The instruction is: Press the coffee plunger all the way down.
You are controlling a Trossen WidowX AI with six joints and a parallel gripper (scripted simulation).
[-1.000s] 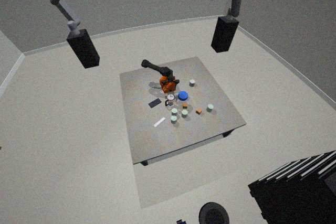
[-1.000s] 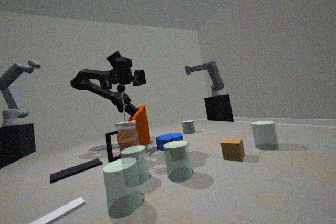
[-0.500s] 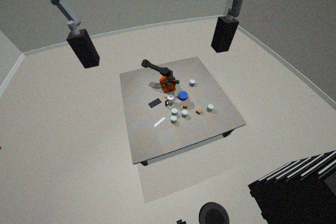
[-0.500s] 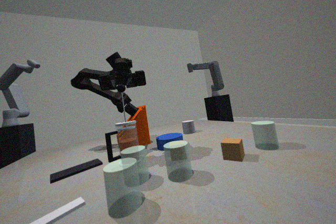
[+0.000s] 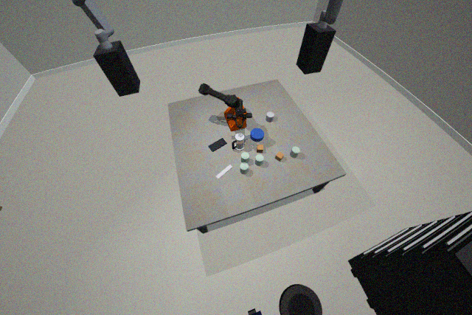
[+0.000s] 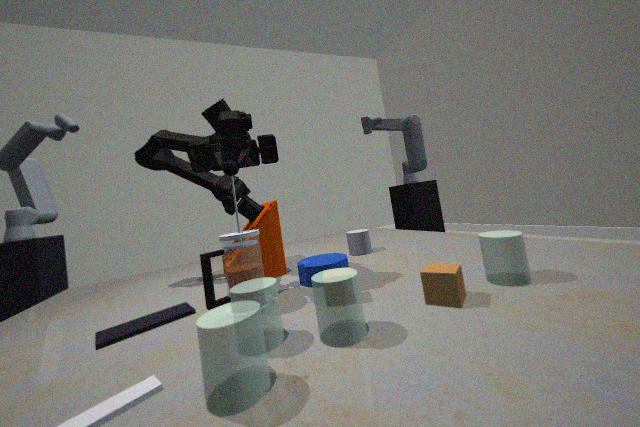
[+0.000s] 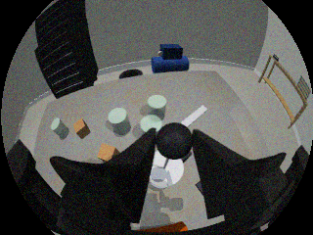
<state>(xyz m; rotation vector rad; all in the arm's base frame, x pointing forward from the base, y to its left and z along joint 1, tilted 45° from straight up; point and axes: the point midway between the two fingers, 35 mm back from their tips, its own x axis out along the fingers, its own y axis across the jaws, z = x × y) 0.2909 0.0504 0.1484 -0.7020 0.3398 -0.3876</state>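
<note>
My gripper tip is now 140 mm above the coffee press and 10 mm to the left of it. Round my gripper tip: dark flat slab 270 mm below, 180 mm to the right, 70 mm behind; then blue disc 250 mm below, 180 mm to the left, 70 mm behind; then white bar 270 mm below, 190 mm ahead, 180 mm to the right.
</note>
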